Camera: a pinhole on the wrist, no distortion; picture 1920 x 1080 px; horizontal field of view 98.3 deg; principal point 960.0 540.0 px. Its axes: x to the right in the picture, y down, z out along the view. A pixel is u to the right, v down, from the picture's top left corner.
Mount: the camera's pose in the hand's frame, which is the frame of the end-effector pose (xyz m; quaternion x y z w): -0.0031 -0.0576 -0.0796 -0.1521 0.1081 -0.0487 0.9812
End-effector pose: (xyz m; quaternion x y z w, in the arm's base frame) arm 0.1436 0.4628 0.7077 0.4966 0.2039 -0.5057 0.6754
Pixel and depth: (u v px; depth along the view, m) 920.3 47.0 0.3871
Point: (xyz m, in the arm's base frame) -0.0591 0.1269 0.7423
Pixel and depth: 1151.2 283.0 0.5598
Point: 0.0652 -0.0630 0.6852
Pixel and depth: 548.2 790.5 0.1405
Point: 0.1455 0.4347 0.7727
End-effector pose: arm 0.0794 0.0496 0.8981 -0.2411 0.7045 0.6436 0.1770
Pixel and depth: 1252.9 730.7 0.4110
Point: -0.2049 0.2734 0.8470
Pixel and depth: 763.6 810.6 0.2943
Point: -0.0053 0.2333 0.9820
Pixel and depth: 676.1 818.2 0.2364
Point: 0.0358 0.1883 0.9756
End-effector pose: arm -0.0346 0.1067 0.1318 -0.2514 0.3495 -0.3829 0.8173
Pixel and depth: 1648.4 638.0 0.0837
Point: -0.0248 0.0176 0.1108
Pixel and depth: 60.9 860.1 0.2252
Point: 0.0505 0.3458 0.2144
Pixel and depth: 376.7 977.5 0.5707
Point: 0.3863 0.6229 0.1986
